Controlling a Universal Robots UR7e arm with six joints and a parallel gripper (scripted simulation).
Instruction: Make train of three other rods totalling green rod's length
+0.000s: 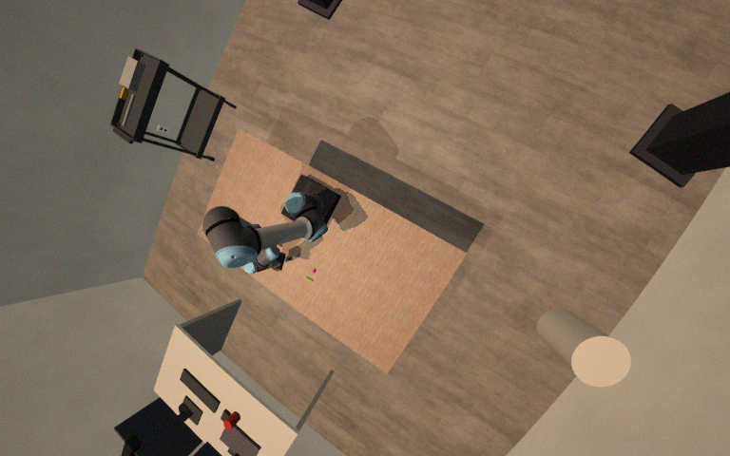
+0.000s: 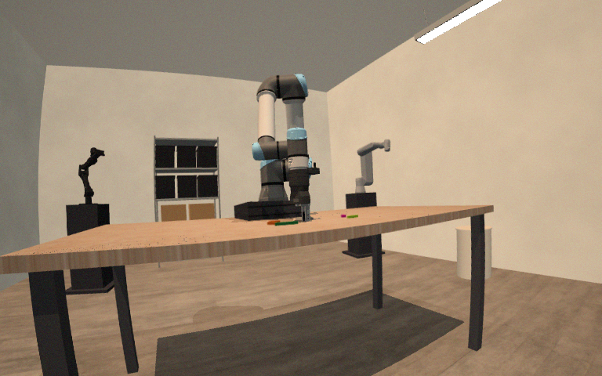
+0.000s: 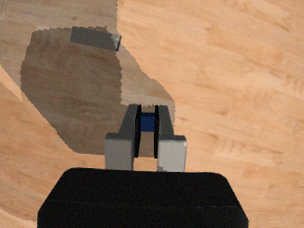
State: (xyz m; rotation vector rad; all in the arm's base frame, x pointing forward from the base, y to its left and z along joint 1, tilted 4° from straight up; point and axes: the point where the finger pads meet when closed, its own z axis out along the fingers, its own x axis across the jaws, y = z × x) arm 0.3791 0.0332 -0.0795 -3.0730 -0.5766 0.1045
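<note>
My hand is 5 cm past the grey rod, 4 cm to the right of it and 1 cm above it. Also, from my hand: green rod: 10 cm to the right, 7 cm ahead, 1 cm below; then orange rod: 14 cm to the right, 3 cm ahead, 1 cm below; then small blue rod: 1 cm below.
</note>
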